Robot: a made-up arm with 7 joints. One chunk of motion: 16 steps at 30 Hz.
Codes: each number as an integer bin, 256 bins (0 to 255) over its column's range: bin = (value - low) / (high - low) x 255, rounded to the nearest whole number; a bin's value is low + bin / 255 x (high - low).
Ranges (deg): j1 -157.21..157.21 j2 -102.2..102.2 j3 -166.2..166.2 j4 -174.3..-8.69 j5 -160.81..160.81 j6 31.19..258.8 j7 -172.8..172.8
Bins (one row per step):
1: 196 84 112 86 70 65 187
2: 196 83 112 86 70 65 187
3: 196 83 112 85 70 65 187
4: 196 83 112 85 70 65 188
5: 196 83 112 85 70 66 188
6: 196 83 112 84 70 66 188
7: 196 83 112 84 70 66 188
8: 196 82 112 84 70 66 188
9: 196 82 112 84 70 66 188
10: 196 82 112 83 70 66 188
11: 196 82 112 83 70 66 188
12: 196 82 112 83 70 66 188
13: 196 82 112 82 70 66 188
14: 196 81 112 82 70 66 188
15: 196 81 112 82 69 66 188
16: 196 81 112 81 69 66 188
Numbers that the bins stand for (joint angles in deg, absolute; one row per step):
1: 84.46 -34.87 -20.20 -118.45 -72.52 89.21 80.64
2: 84.46 -35.67 -20.20 -118.45 -72.52 89.21 80.64
3: 84.46 -35.67 -20.20 -119.10 -72.52 89.21 80.64
4: 84.46 -35.67 -20.20 -119.10 -72.52 89.21 82.00
5: 84.46 -35.67 -20.20 -119.10 -72.52 90.10 82.00
6: 84.46 -35.67 -20.20 -119.75 -72.52 90.10 82.00
7: 84.46 -35.67 -20.20 -119.75 -72.52 90.10 82.00
8: 84.46 -36.47 -20.20 -119.75 -72.52 90.10 82.00
9: 84.46 -36.47 -20.20 -119.75 -72.52 90.10 82.00
10: 84.46 -36.47 -20.20 -120.40 -72.52 90.10 82.00
11: 84.46 -36.47 -20.20 -120.40 -72.52 90.10 82.00
12: 84.46 -36.47 -20.20 -120.40 -72.52 90.10 82.00
13: 84.46 -36.47 -20.20 -121.05 -72.52 90.10 82.00
14: 84.46 -37.27 -20.20 -121.05 -72.52 90.10 82.00
15: 84.46 -37.27 -20.20 -121.05 -73.78 90.10 82.00
16: 84.46 -37.27 -20.20 -121.69 -73.78 90.10 82.00

